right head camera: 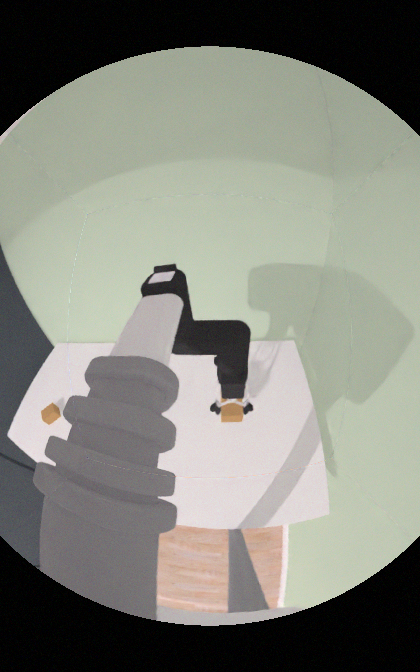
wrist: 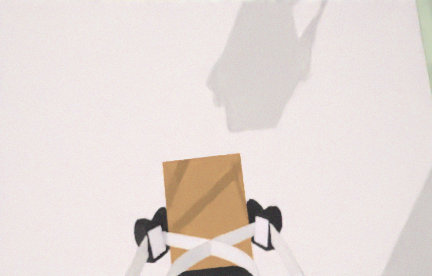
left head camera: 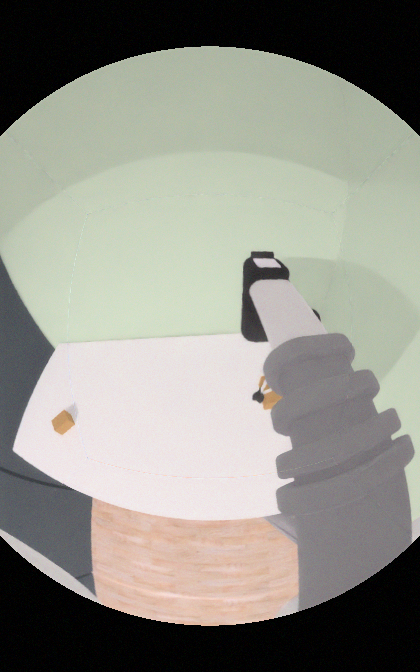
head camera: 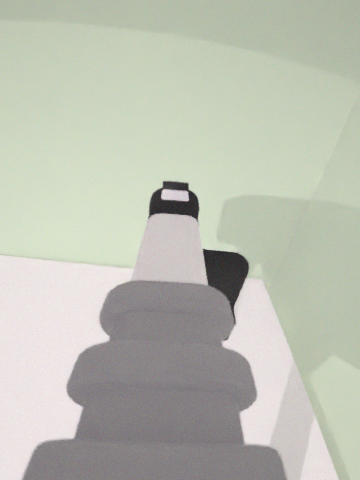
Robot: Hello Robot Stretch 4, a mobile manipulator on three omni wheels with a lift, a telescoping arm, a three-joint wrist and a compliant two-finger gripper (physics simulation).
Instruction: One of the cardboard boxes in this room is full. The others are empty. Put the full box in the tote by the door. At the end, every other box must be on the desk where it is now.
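Frame: origin at the robot's base, x ahead, y left, z up, level; centimetres.
Seen in the pictures: gripper, fingertip midpoint: [wrist: 208, 219].
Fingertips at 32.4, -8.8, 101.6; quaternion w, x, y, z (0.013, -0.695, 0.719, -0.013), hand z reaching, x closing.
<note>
A point is followed by its place in that frame, as x, y, z.
My gripper [right head camera: 232, 408] [wrist: 208, 219] {32.4, -8.8, 101.6} is shut on a brown cardboard box [left head camera: 271, 401] [right head camera: 232, 415] [wrist: 205, 187] {35.6, -8.9, 106.4}, with one dark fingertip pressed on each side. The box is held above the white desk [head camera: 50, 350] {35.5, 33.4, 92.2} [left head camera: 175, 410] [right head camera: 200, 490] [wrist: 75, 100] {47.8, 6.6, 92.2}, and its shadow lies apart from it in the wrist view. In the left head view my arm hides part of the box and one finger. A second brown box [left head camera: 63, 422] [right head camera: 50, 414] stands near the desk's left end. The tote and the door do not show.
My telescoping arm [head camera: 162, 370] {12.8, 0.0, 144.5} [left head camera: 340, 425] [right head camera: 125, 425] reaches across the desk. A pale green wall [head camera: 100, 125] {77.5, 24.4, 146.7} [left head camera: 200, 250] [right head camera: 210, 240] stands behind, with another at the right. A dark grey surface lies left of the desk; wood-patterned flooring [left head camera: 190, 560] [right head camera: 195, 565] shows below its front edge.
</note>
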